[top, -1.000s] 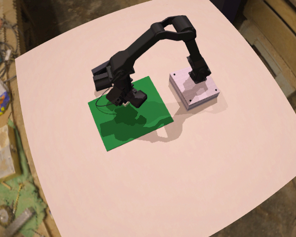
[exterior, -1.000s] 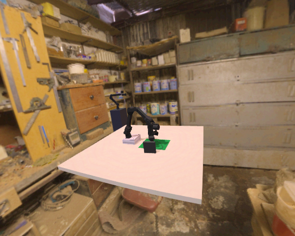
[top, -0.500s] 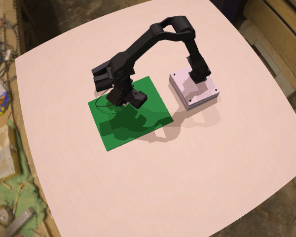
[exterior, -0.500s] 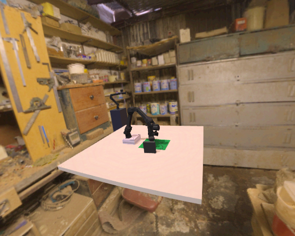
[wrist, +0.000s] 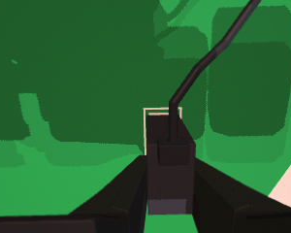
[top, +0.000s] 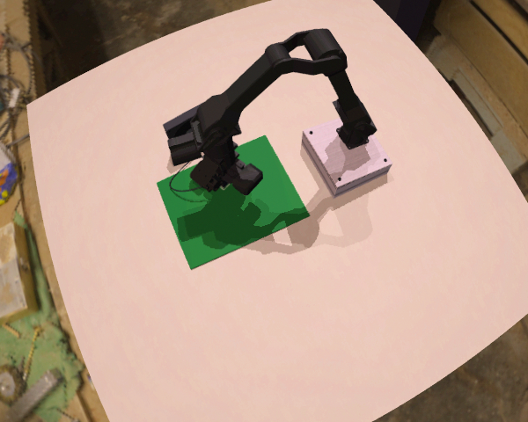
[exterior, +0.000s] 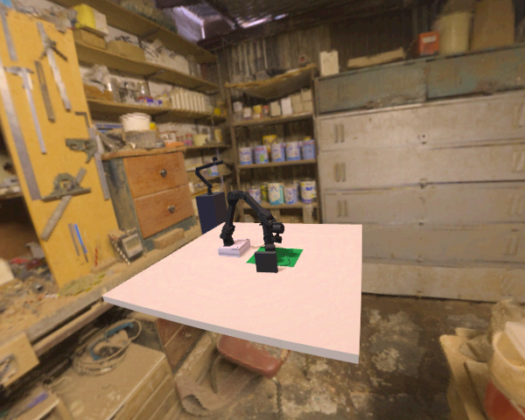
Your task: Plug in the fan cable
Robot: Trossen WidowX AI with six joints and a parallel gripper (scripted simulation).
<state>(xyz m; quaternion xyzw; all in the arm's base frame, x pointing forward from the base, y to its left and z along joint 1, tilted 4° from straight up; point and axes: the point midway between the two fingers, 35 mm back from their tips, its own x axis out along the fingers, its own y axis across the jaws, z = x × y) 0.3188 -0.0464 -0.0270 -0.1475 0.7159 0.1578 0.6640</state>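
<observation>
My gripper tip is now 10 mm below the dark plug and 10 mm short of it. Also, from my gripper tip: green board: 40 mm to the left, 40 mm below, 10 mm ahead; then black fan: 140 mm to the right, 40 mm above, 30 mm ahead; then white four-pin header: 20 mm below, 10 mm ahead.
</observation>
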